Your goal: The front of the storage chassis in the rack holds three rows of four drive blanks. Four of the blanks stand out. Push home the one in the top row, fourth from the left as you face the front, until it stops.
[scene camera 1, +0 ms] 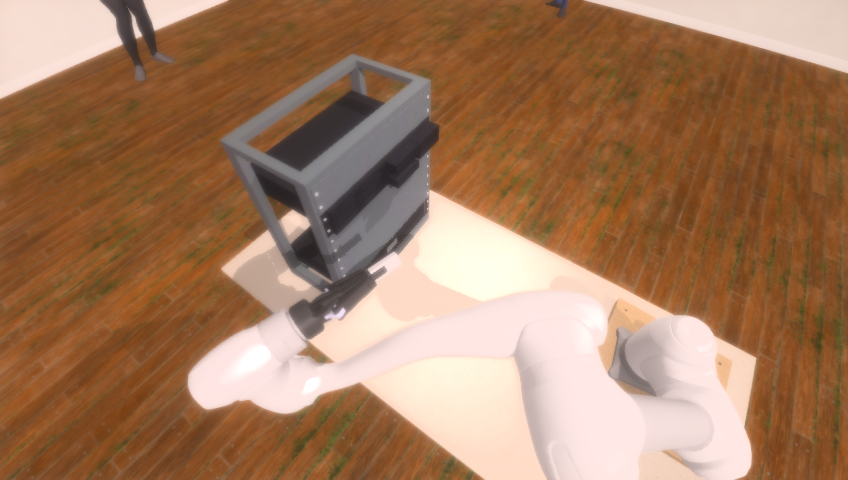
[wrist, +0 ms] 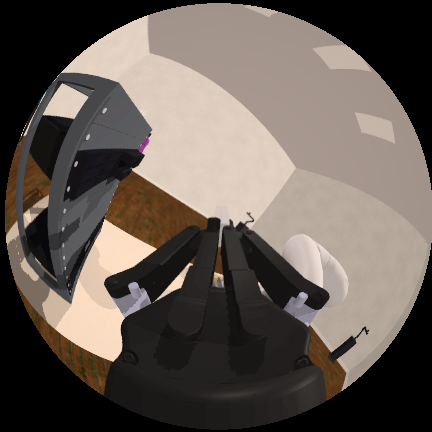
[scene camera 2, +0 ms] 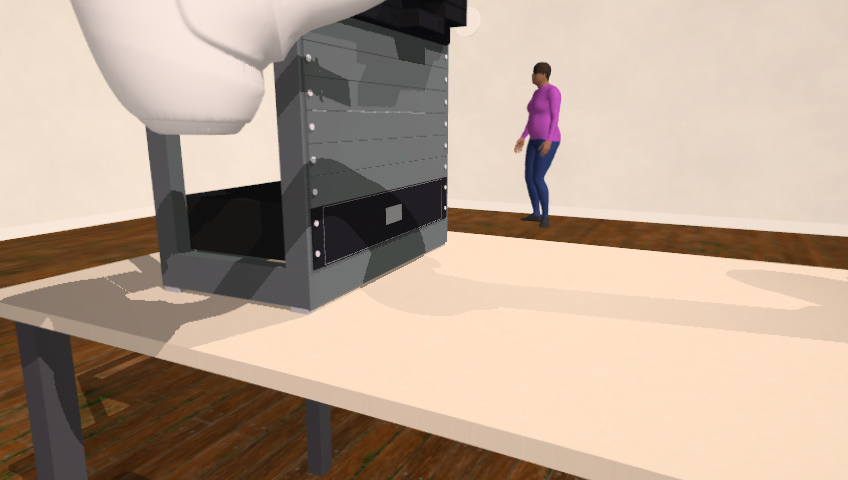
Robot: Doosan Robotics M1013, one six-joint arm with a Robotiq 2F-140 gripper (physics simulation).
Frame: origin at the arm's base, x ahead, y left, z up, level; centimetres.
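Seen in the pictures: gripper, between the fingertips: (scene camera 1: 398, 257) (wrist: 220, 214); arm's base, origin of its link: (scene camera 1: 640, 363).
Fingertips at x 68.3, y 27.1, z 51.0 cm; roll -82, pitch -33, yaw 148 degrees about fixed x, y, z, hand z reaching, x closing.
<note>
Offsets run from my fingertips to a thing's top centre. "pt": to the spot under its first point. Level surfaces: height alone.
The grey rack (scene camera 1: 368, 137) (scene camera 2: 294, 178) (wrist: 65, 150) holds the black storage chassis (scene camera 1: 321, 132) (wrist: 95, 167) in its upper part. Dark blocks @(pt dx +15.5, dy -31.3, dz -6.0 cm) (scene camera 1: 404, 165) stand out near the middle of its front in scene camera 1. The top-row, fourth blank @(dx +19.9, dy -44.9, dz -3.8 cm) (scene camera 1: 429, 133) is at the far right end of the front; its edges merge with its dark neighbours, so how far it stands out is unclear. My gripper (scene camera 1: 389, 262) (wrist: 220, 214) is shut and empty, its pale fingertips in front of the rack's lower left side, apart from the chassis and pointing across the front. Scene camera 2 does not show the gripper.
The rack stands on a pale table @(dz -54.4 cm) (scene camera 1: 476, 261) (scene camera 2: 535, 380). A black lower unit (scene camera 2: 357, 237) with a light label sits at the rack's bottom, below grey panels. My white arm (scene camera 1: 416, 339) (scene camera 2: 178, 71) reaches over the table. A person (scene camera 2: 544, 118) stands behind.
</note>
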